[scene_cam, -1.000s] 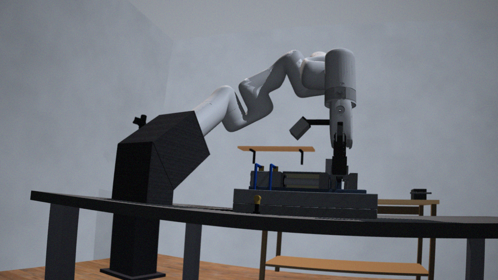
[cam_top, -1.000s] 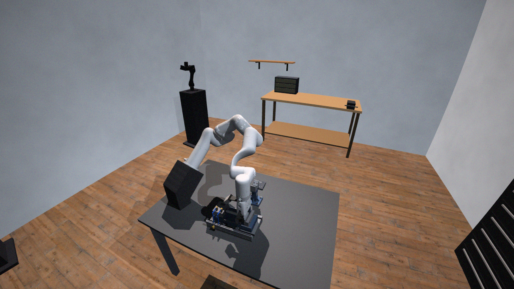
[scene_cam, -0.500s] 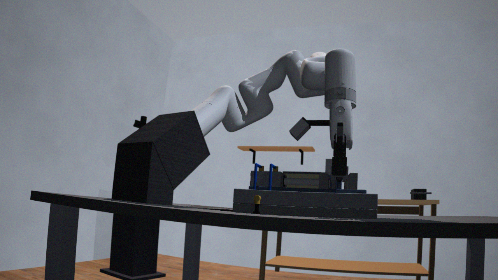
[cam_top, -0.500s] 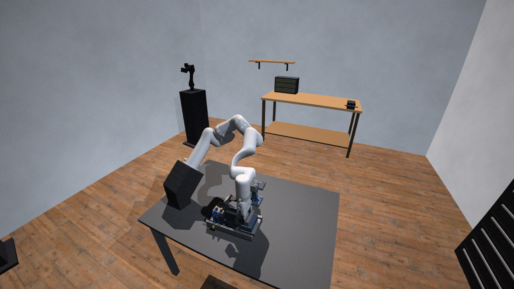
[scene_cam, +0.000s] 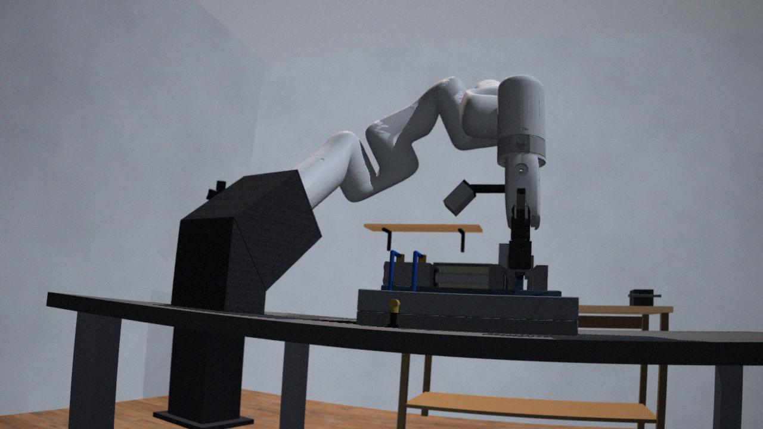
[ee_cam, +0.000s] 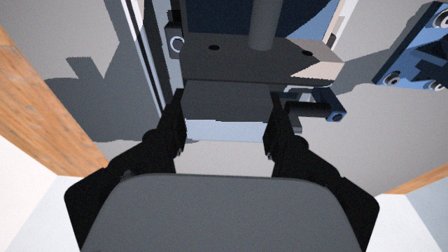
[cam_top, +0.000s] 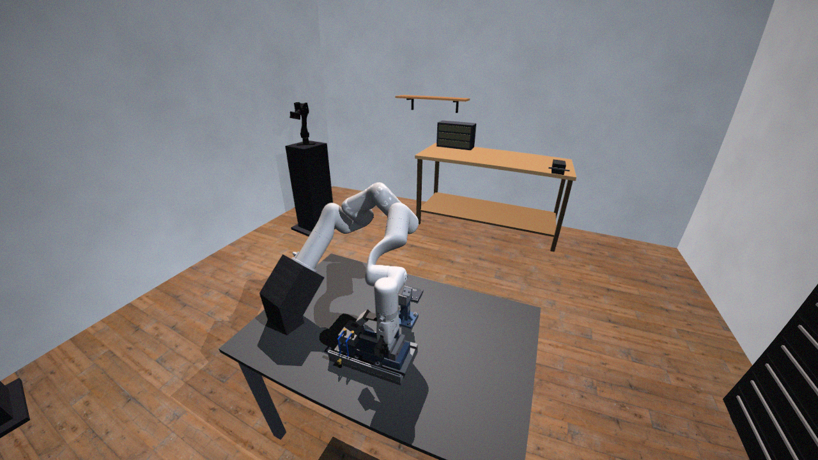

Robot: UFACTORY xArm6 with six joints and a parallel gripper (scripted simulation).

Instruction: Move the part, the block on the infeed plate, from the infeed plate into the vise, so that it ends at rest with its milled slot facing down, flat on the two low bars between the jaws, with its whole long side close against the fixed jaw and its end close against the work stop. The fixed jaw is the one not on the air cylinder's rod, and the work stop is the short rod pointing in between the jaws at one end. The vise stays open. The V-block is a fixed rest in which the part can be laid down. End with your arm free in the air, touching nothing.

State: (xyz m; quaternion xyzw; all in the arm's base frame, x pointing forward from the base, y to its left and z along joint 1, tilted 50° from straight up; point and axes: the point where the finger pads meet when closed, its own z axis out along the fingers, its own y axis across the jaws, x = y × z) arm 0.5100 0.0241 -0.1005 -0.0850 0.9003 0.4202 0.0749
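My gripper is now 20 mm above the part. The rest, counted from my hand: moving jaw 40 mm behind, 10 mm to the left, 30 mm below; work stop 10 mm behind, 60 mm to the left, 20 mm below; fixed jaw 30 mm ahead, 30 mm to the left, 30 mm below.
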